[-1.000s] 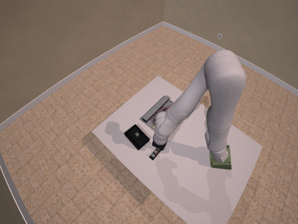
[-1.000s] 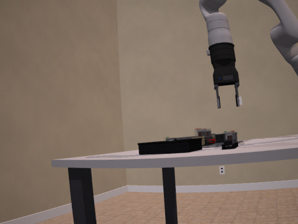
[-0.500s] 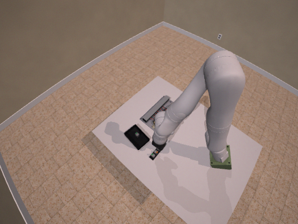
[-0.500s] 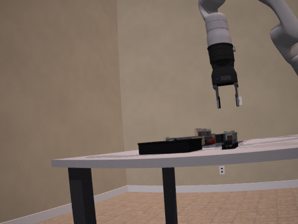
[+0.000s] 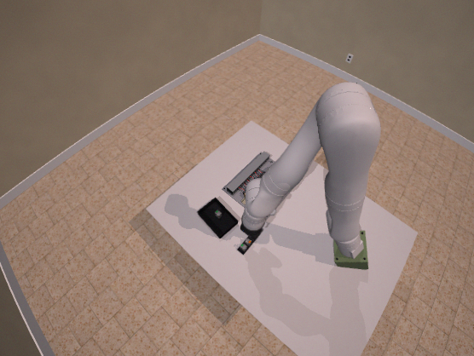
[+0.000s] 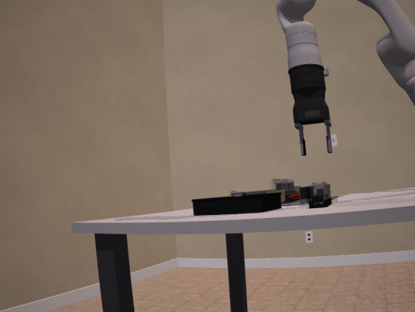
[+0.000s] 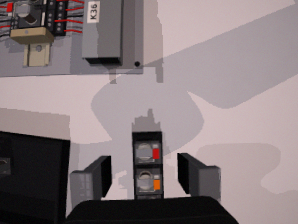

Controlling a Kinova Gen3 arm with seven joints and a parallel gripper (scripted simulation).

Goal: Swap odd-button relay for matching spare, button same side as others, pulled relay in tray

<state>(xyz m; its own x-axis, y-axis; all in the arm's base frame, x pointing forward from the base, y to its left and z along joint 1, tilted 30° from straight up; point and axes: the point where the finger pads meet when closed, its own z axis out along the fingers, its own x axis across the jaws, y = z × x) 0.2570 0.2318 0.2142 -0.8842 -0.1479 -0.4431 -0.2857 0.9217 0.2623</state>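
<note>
My gripper is now 12 cm above the spare holder, 3 cm to the right of it and 1 cm past it. From my hand the other things lie so: relay panel (21 cm to the right, 20 cm ahead, 13 cm below); then red wiring (19 cm to the right, 15 cm ahead, 11 cm below); then black tray (16 cm ahead, 11 cm below, 8 cm to the left).
</note>
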